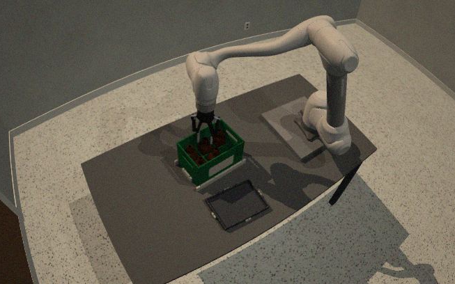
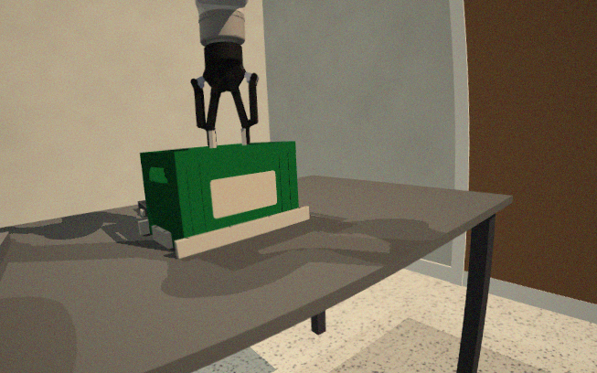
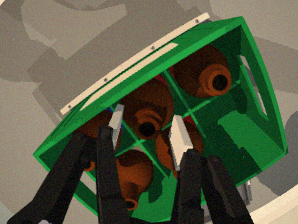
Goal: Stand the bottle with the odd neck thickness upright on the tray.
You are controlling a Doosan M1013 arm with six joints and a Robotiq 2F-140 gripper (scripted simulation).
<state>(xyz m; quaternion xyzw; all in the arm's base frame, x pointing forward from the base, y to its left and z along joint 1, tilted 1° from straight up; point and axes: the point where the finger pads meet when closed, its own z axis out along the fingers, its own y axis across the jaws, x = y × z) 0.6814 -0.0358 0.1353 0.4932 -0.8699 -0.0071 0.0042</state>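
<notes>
Right now my hand is 1 cm past the crate, 4 cm to the right of it and 9 cm above it. The rest, counted from my hand: bottle: 6 cm ahead, 10 cm to the left, 9 cm below; black tray: 4 cm behind, 32 cm to the left, 16 cm below.
</notes>
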